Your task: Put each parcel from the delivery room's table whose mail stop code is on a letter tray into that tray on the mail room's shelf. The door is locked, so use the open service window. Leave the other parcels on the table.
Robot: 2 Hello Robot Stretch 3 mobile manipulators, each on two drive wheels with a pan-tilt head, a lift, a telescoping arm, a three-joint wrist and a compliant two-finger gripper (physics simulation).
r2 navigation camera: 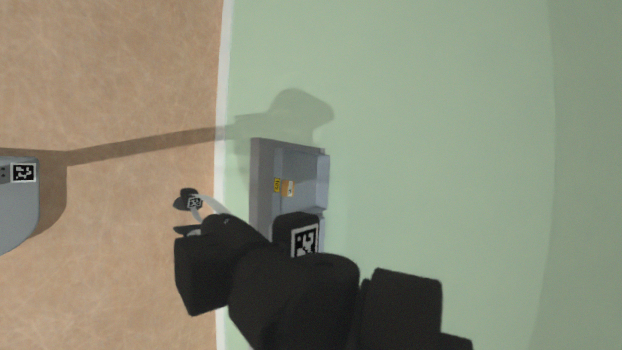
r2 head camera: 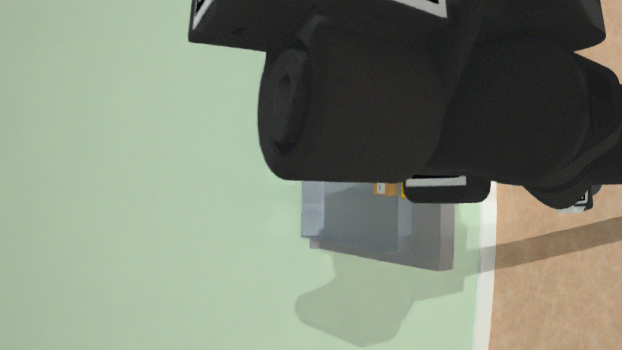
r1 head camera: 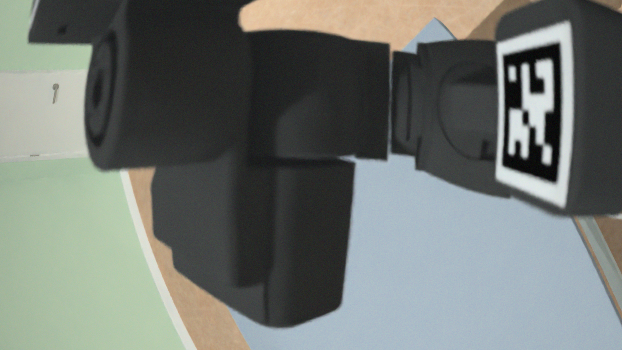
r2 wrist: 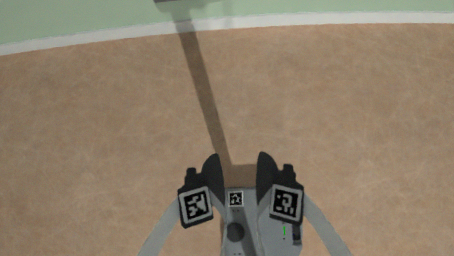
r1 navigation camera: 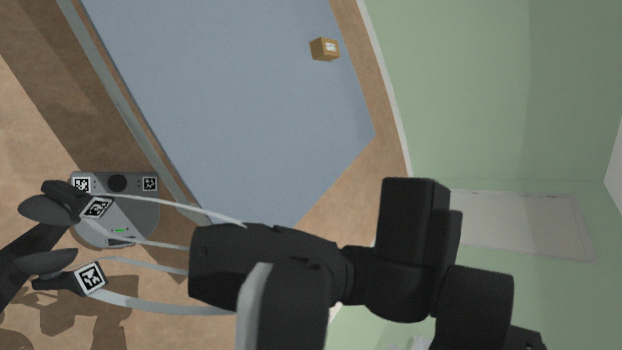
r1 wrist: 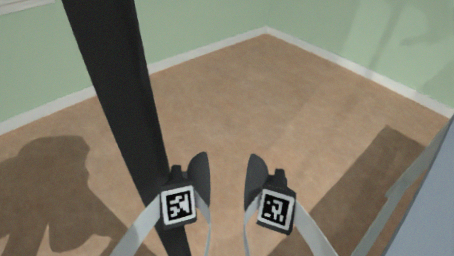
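Note:
One brown parcel (r1 navigation camera: 325, 49) with a white label lies near the far edge of the blue table (r1 navigation camera: 225, 110) (r1 head camera: 425, 250) (r1 wrist: 425, 220); its code is unreadable. The r1 gripper (r1 wrist: 227, 180) (r1 navigation camera: 47, 235) is open and empty, beside the table and over the floor. In the r2 views, a small orange parcel (r2 navigation camera: 288, 188) (r2 head camera: 386, 188) sits in a grey letter tray (r2 navigation camera: 306, 167) (r2 head camera: 360, 215) on the wall shelf (r2 navigation camera: 257, 175) (r2 head camera: 446, 240). The tray's yellow label (r2 navigation camera: 276, 185) is too small to read surely. A second tray is mostly hidden by the arm. The r2 gripper (r2 wrist: 240, 180) (r2 navigation camera: 185, 216) is open and empty, out in front of the shelf.
A pale door (r1 head camera: 40, 120) (r1 navigation camera: 515, 220) stands in the green wall. The r1 base (r1 navigation camera: 140, 210) is close to the table's edge rail (r1 navigation camera: 120, 100). The r1 wrist view shows a room corner and a dark mast (r1 wrist: 115, 75). The r2 base (r2 navigation camera: 17, 210) (r2 wrist: 280, 215) stands away from the shelf wall.

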